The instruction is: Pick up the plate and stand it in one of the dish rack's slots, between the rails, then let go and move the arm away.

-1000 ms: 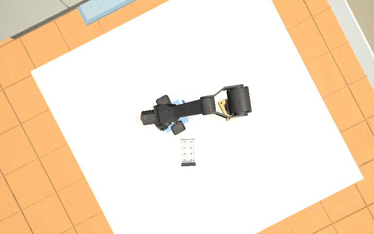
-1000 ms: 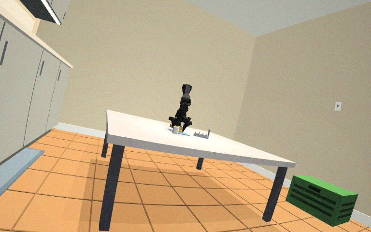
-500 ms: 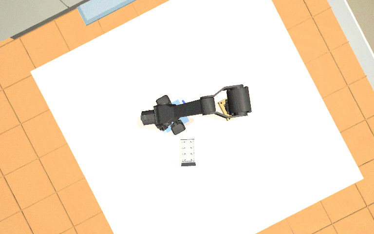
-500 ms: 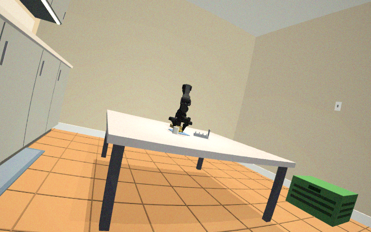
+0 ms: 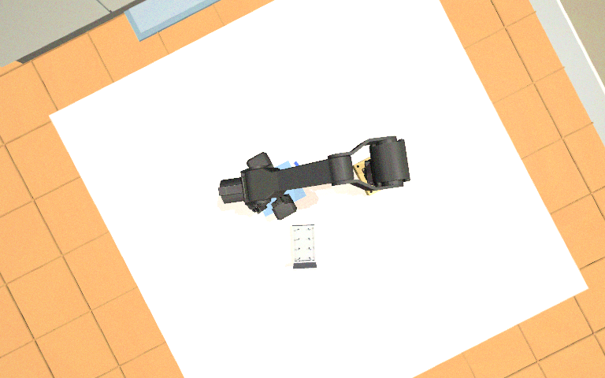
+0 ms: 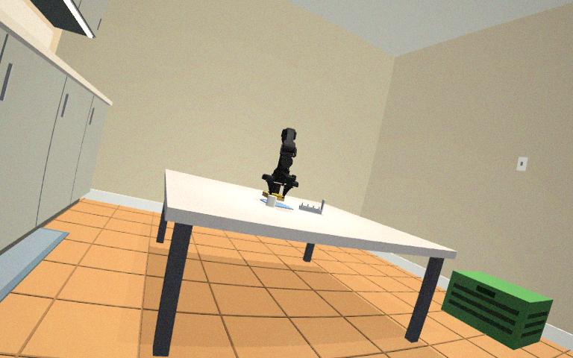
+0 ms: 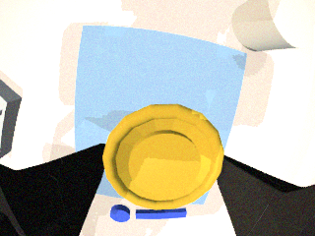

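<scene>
Right now the mat is 10 mm to the left of my gripper tip and 40 mm below it. The rest, counted from my gripper tip: yellow plate: 10 mm above; blue utensil: 100 mm behind, 10 mm to the left, 40 mm below; white mug: 100 mm ahead, 70 mm to the right, 10 mm below.
</scene>
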